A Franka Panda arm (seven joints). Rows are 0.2 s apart.
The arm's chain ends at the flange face. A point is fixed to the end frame.
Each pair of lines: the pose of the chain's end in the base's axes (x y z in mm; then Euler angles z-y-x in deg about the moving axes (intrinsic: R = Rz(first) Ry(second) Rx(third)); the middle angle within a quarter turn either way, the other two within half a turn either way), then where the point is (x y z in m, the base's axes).
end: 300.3, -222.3, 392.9, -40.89, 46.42, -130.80
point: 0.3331 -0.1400 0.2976
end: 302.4, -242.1, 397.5, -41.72, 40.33, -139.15
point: 0.3297 -0.1724 0.2911
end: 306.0, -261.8, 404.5, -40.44, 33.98, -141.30
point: 0.3373 -0.2011 0.2938
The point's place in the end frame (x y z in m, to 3 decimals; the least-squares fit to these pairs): 0.049 0.011 0.120
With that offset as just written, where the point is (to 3 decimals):
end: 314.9, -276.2, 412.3, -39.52, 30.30, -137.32
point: 0.357 -0.216 0.305
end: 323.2, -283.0, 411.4, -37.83, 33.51, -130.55
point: 0.369 -0.212 0.312
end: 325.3, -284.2, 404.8, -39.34, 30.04, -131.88
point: 0.376 -0.220 0.304
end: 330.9, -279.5, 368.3, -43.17, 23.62, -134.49
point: 0.390 -0.228 0.264
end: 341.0, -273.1, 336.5, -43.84, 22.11, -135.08
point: 0.402 -0.225 0.232
